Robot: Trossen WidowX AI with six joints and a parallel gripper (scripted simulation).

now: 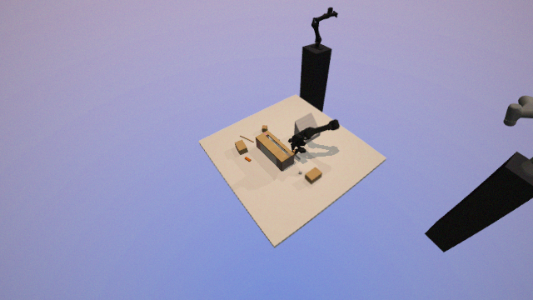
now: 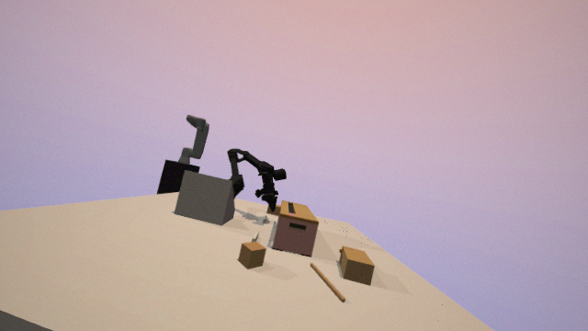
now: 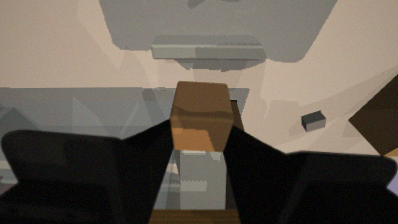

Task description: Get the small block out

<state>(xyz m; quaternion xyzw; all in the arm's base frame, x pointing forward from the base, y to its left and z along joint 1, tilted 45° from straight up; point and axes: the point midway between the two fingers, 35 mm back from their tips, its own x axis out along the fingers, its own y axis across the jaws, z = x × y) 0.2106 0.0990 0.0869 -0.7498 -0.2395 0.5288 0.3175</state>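
The brown cube lies 20 mm behind my gripper tip and 10 mm above it. From my gripper tip the other things lie so: orange piece: 360 mm ahead, 220 mm to the right, 60 mm below; grey block: 50 mm ahead, 170 mm to the left, 60 mm below; long wooden box: 80 mm ahead, 140 mm to the right, 10 mm below.
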